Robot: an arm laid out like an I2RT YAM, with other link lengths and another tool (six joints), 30 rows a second.
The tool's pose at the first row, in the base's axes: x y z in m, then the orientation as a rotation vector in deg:
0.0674 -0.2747 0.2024 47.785 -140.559 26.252
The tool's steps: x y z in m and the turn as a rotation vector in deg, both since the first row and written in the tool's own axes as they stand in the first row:
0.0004 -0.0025 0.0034 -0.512 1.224 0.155
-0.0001 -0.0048 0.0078 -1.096 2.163 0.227
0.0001 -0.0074 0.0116 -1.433 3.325 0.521
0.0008 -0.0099 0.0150 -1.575 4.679 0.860
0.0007 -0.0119 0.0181 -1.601 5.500 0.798
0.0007 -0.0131 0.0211 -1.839 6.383 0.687
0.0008 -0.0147 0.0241 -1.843 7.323 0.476
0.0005 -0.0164 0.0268 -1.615 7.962 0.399
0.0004 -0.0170 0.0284 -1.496 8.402 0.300
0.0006 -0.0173 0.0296 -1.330 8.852 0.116
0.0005 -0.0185 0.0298 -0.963 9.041 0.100
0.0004 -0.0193 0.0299 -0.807 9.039 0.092
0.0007 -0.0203 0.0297 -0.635 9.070 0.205
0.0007 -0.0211 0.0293 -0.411 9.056 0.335
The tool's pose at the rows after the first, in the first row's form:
0.0675 -0.2783 0.2002 46.876 -139.538 26.041
0.0678 -0.2819 0.1967 46.159 -138.733 25.623
0.0680 -0.2857 0.1941 45.192 -137.829 25.662
0.0679 -0.2894 0.1921 44.176 -136.762 26.013
0.0681 -0.2923 0.1898 43.899 -135.977 26.202
0.0679 -0.2946 0.1875 43.570 -135.117 26.129
0.0678 -0.2972 0.1854 43.425 -134.149 26.324
0.0681 -0.2996 0.1833 43.340 -133.517 26.760
0.0680 -0.3008 0.1820 43.320 -133.059 26.996
0.0676 -0.3016 0.1812 43.410 -132.548 27.262
0.0684 -0.3026 0.1811 43.494 -132.353 27.757
0.0689 -0.3032 0.1811 43.565 -132.345 27.944
0.0694 -0.3040 0.1816 43.489 -132.365 28.202
0.0701 -0.3044 0.1820 43.432 -132.433 28.517

